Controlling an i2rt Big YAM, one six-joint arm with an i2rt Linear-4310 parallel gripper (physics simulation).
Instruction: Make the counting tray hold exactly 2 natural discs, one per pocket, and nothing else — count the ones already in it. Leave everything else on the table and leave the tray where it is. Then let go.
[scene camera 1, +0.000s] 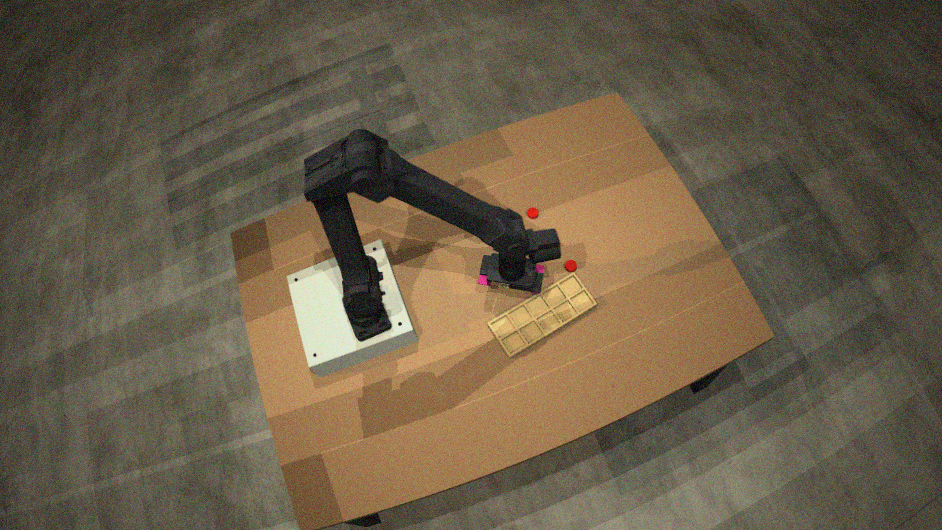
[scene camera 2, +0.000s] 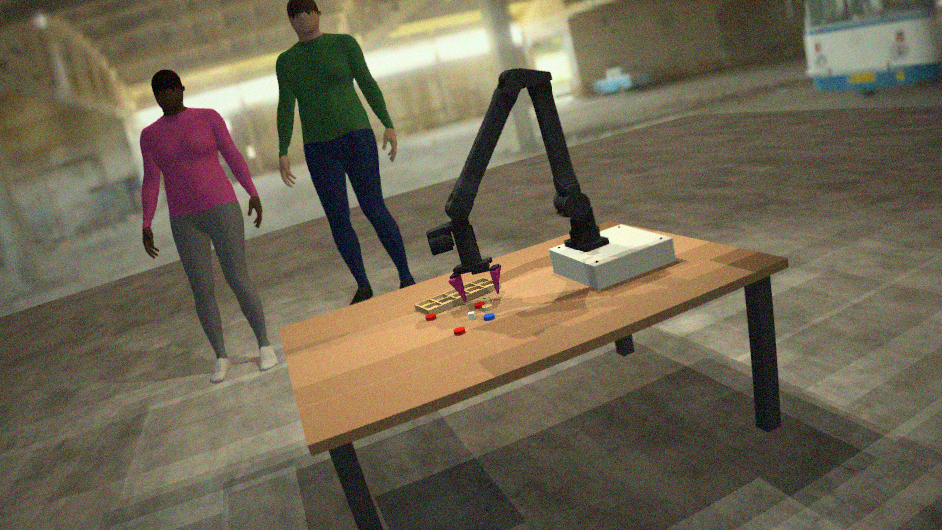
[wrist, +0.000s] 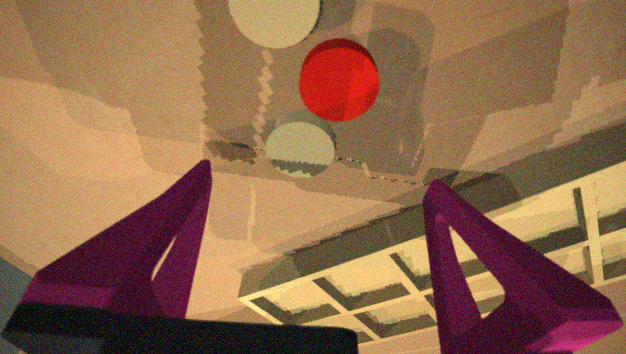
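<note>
The counting tray lies on the table; its pockets look bare in scene camera 1. My gripper is open and empty, pointing down above the table beside the tray, with one finger near the tray's edge in the wrist view. A smaller-looking natural disc lies just beyond the line between the fingertips. A second natural disc is cut by the top edge of the wrist view. The gripper hides these discs in scene camera 1.
A red disc lies between the two natural discs, close to both. Two other red discs, one near the tray and one farther off, a blue disc and a white cube lie around.
</note>
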